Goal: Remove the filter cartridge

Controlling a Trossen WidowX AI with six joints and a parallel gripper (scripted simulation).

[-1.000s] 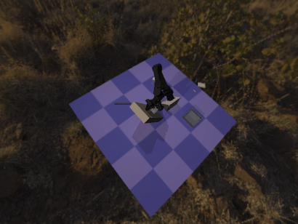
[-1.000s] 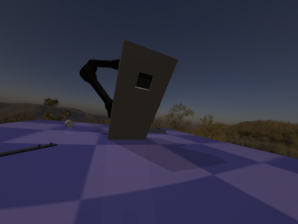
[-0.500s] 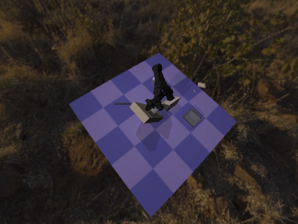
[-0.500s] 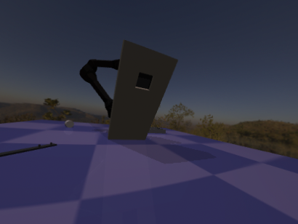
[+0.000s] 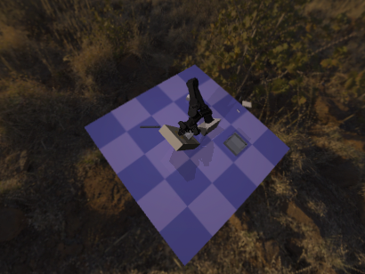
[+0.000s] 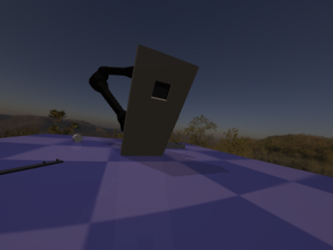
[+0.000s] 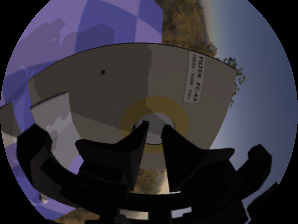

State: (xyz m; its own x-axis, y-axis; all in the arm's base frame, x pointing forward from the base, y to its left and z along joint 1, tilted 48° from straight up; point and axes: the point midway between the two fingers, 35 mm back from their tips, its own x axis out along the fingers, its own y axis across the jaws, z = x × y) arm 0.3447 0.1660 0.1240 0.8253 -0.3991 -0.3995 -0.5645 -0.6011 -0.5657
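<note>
Now: the tan service panel 40 mm behind my gripper tip and 80 mm below it. From my gripper tip the other things lie so: pale block: 870 mm behind, 30 mm to the left, 260 mm below; then grey tray: 450 mm behind, 260 mm to the left, 250 mm below; then filter cartridge: 10 mm ahead, 10 mm below.
</note>
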